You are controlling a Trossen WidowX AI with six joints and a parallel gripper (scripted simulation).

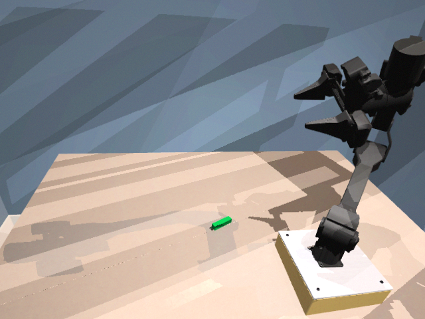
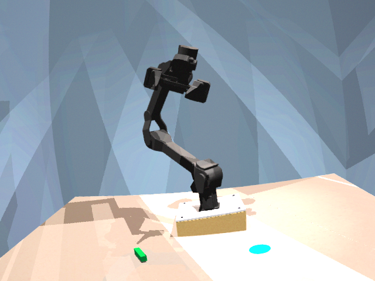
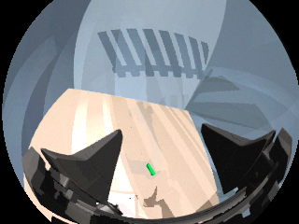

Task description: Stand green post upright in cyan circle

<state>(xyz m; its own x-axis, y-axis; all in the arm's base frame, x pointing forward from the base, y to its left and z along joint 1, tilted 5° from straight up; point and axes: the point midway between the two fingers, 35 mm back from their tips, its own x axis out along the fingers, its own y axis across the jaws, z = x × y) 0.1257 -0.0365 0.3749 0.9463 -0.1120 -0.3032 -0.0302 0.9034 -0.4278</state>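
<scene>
Right now my gripper tip is 10 cm short of the green post, 11 cm to the left of it and 42 cm above it. The rest, counted from my gripper tip: cyan circle: 9 cm ahead, 21 cm to the left, 43 cm below.
</scene>
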